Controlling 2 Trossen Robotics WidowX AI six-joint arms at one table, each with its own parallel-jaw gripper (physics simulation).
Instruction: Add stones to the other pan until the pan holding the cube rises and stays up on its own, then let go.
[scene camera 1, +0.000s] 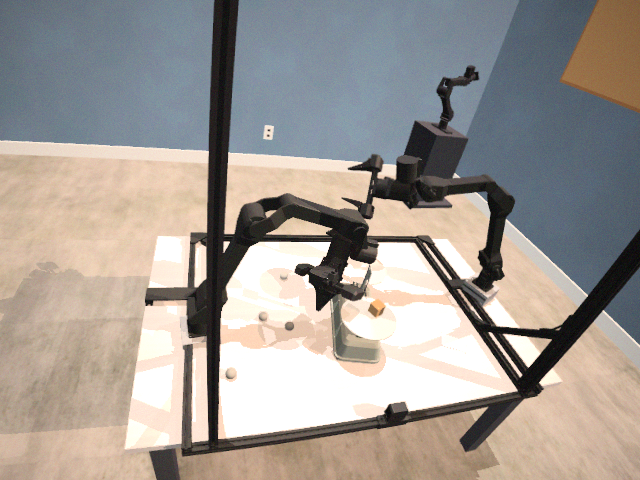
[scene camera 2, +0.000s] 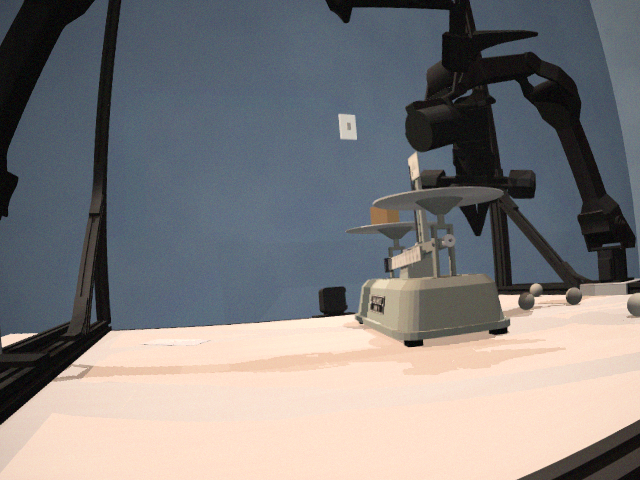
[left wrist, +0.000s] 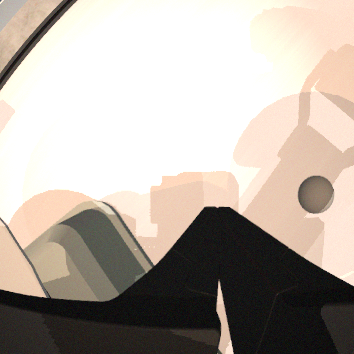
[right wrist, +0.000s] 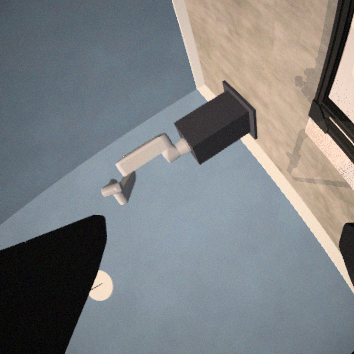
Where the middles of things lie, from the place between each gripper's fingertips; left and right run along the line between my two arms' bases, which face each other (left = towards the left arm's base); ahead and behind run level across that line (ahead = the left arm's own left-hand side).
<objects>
I see my right gripper 260 mm past the balance scale (scene camera 2: 421, 304), 10 mm to the left of it and 230 mm above it.
The balance scale lies 15 cm to the right of my left hand, 3 cm ahead of it and 1 cm below it.
</objects>
